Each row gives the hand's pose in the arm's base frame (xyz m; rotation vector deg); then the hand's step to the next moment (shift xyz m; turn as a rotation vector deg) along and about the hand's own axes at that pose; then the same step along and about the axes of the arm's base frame.
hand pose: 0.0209 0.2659 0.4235 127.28 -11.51 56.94
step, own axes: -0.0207 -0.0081 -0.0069 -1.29 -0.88 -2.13
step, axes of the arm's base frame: -0.0154 0.0079 -0.0156 -1.83 1.87 -0.37
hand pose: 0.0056 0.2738 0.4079 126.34 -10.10 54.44
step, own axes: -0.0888 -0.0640 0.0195 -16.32 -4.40 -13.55
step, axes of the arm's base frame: -0.0281 0.0209 -0.1055 -17.93 9.81 -7.18
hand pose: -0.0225 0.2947 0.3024 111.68 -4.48 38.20
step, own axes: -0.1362 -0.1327 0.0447 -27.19 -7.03 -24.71
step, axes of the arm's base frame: -0.0515 -0.0075 -0.1883 -30.86 18.03 -11.03
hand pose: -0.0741 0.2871 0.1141 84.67 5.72 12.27
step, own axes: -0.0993 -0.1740 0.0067 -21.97 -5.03 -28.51
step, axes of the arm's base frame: -0.0815 -0.0404 -0.1786 -26.68 22.95 -9.07
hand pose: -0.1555 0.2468 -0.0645 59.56 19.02 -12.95
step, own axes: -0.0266 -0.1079 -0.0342 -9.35 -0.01 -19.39
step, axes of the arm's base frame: -0.0666 -0.0224 -0.0926 -11.81 17.14 -5.51
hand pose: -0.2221 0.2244 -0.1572 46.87 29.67 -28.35
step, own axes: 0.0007 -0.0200 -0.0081 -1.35 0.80 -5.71
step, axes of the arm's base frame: -0.0133 -0.0055 -0.0161 -1.92 5.22 -2.03
